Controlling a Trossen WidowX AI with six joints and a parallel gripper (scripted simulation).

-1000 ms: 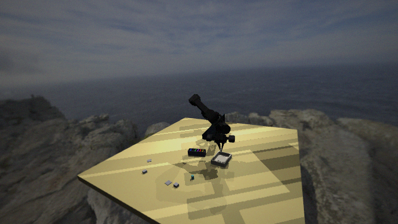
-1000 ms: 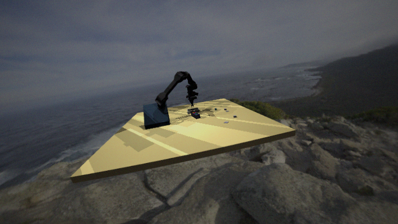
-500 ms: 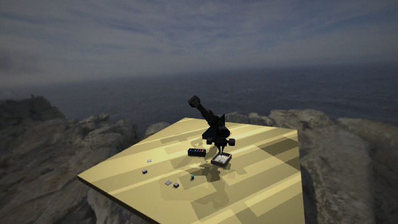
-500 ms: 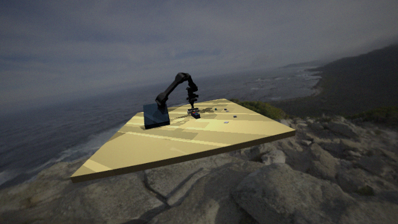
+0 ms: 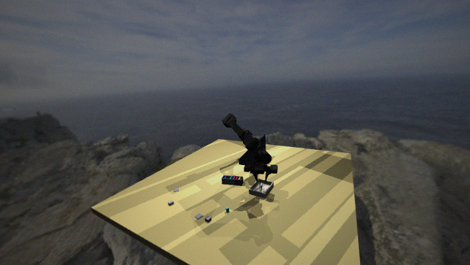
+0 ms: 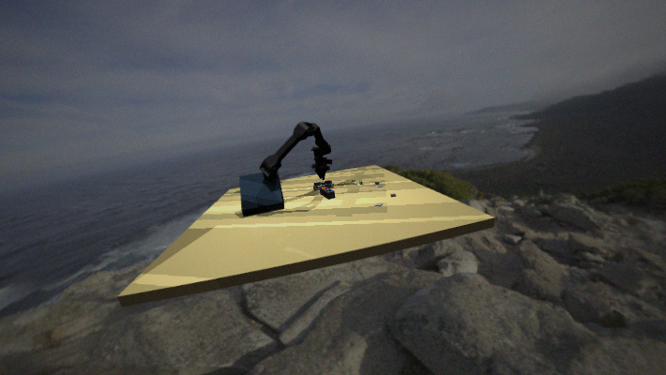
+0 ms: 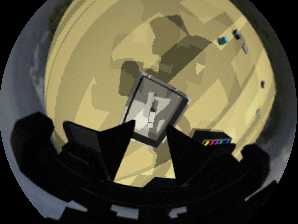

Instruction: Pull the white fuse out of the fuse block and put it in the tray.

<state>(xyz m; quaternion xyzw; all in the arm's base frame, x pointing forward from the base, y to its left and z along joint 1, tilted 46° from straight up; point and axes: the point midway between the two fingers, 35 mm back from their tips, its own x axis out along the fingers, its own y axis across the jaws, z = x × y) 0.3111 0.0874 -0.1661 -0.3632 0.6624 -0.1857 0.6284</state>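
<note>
The white fuse is 3 cm below my gripper tip. Round my gripper tip: tray (5 cm below); teal cylinder (24 cm ahead, 9 cm to the right, 5 cm below).
</note>
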